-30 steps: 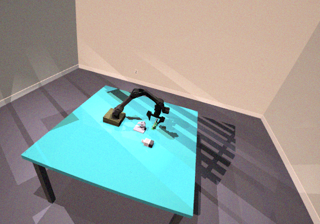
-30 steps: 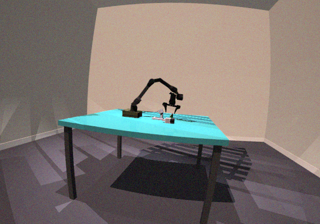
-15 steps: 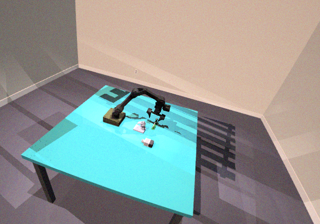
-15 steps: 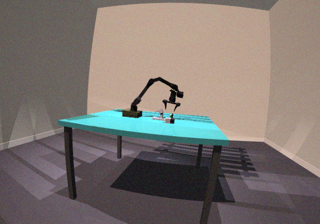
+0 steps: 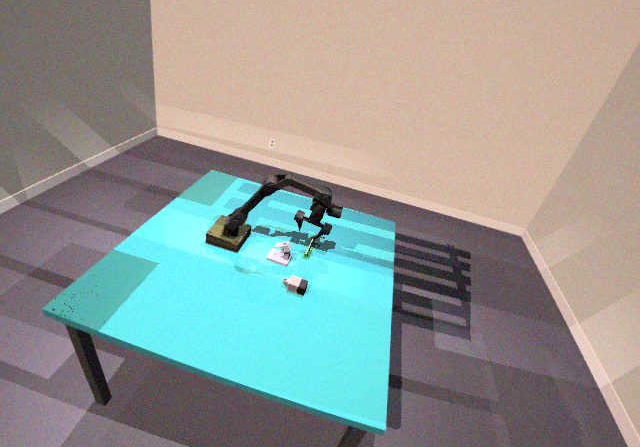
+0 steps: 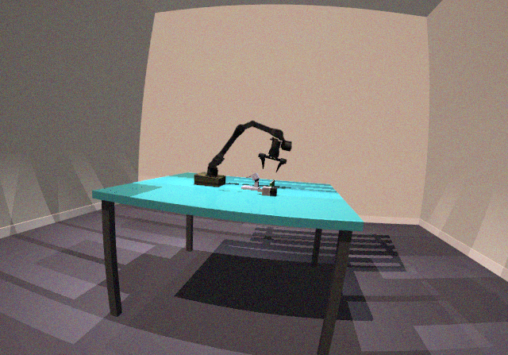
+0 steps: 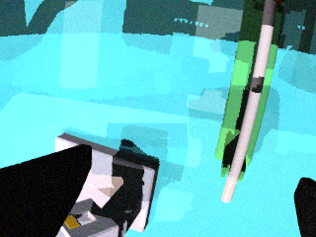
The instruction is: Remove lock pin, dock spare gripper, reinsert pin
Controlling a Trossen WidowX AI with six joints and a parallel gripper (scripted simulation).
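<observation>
Now: the spare gripper 26 cm to the right of my gripper tip, 10 cm below it and 2 cm behind it. The rest, counted from my gripper tip: mount (10 cm behind, 8 cm to the right, 7 cm below); green pad (10 cm below, 2 cm to the left, 2 cm ahead).
</observation>
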